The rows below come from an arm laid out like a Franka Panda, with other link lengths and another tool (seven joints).
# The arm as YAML. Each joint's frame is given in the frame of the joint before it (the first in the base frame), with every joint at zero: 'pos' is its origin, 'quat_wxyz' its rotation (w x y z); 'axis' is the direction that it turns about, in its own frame. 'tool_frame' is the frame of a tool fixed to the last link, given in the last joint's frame.
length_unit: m
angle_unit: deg
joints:
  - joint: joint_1
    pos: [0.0, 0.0, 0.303]
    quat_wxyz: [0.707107, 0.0, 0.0, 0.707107]
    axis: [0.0, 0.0, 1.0]
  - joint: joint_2
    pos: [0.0, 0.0, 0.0]
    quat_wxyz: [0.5, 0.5, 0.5, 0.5]
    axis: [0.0, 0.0, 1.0]
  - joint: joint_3
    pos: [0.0, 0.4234, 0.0]
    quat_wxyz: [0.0, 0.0, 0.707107, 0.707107]
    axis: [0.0, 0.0, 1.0]
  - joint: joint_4
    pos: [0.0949, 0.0, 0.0]
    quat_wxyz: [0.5, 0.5, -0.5, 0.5]
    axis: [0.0, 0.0, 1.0]
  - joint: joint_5
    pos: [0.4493, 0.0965, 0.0]
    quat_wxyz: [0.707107, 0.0, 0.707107, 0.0]
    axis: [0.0, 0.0, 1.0]
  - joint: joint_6
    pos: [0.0, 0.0, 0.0]
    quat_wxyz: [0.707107, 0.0, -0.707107, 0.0]
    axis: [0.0, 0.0, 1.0]
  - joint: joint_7
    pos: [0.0, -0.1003, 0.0]
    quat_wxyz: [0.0, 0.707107, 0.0, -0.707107]
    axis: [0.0, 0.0, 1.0]
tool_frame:
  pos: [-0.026, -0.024, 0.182]
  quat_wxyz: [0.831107, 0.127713, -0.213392, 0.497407]
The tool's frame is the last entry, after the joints.
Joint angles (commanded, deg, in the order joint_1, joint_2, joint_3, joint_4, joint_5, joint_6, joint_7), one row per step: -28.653, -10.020, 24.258, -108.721, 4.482, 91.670, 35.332; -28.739, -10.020, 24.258, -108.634, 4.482, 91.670, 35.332; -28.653, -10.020, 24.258, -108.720, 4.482, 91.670, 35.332; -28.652, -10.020, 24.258, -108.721, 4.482, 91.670, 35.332; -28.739, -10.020, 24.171, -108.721, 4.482, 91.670, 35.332; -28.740, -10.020, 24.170, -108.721, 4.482, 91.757, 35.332; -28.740, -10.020, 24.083, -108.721, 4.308, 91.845, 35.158; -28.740, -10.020, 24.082, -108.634, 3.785, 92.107, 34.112; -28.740, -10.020, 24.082, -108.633, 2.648, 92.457, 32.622; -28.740, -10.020, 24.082, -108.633, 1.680, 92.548, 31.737; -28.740, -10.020, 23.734, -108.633, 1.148, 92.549, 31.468; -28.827, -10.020, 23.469, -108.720, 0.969, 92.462, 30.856; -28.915, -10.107, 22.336, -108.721, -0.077, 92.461, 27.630; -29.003, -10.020, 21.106, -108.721, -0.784, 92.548, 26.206; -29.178, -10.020, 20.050, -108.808, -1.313, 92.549, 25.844; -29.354, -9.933, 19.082, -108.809, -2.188, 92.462, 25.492; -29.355, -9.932, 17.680, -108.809, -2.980, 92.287, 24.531; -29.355, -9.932, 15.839, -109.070, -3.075, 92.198, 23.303; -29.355, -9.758, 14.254, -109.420, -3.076, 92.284, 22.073; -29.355, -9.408, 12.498, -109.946, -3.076, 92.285, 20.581
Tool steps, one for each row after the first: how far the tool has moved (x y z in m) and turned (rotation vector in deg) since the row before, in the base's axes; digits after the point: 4 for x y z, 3 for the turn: 0.0002, -0.0008, 0.0008, -0.007, -0.086, -0.080; -0.0002, 0.0008, -0.0007, 0.007, 0.085, 0.080; 0.0000, 0.0000, 0.0000, 0.000, 0.001, 0.001; -0.0001, -0.0016, 0.0001, 0.013, -0.007, -0.173; 0.0003, 0.0000, 0.0001, -0.008, -0.087, -0.002; 0.0002, -0.0015, 0.0001, -0.143, -0.081, 0.115; 0.0010, -0.0023, 0.0010, -0.410, -0.308, 1.129; 0.0010, -0.0046, 0.0005, -0.963, -0.233, 1.670; 0.0001, -0.0036, 0.0003, -0.849, 0.023, 1.040; -0.0004, -0.0052, 0.0004, -0.436, 0.032, 0.011; -0.0009, -0.0043, -0.0006, -0.041, 0.193, 0.278; -0.0018, -0.0168, 0.0019, -0.482, 0.103, 2.164; -0.0014, -0.0160, 0.0004, -0.290, 0.064, 0.232; -0.0026, -0.0137, 0.0001, -0.294, 0.102, -0.776; -0.0026, -0.0140, 0.0001, -0.598, 0.261, -0.646; -0.0041, -0.0163, 0.0010, -0.388, 0.283, -0.321; -0.0057, -0.0184, -0.0015, 0.440, 0.295, -0.608; -0.0045, -0.0160, -0.0040, 0.573, 0.350, -0.355; -0.0056, -0.0177, -0.0072, 0.811, 0.739, -0.281
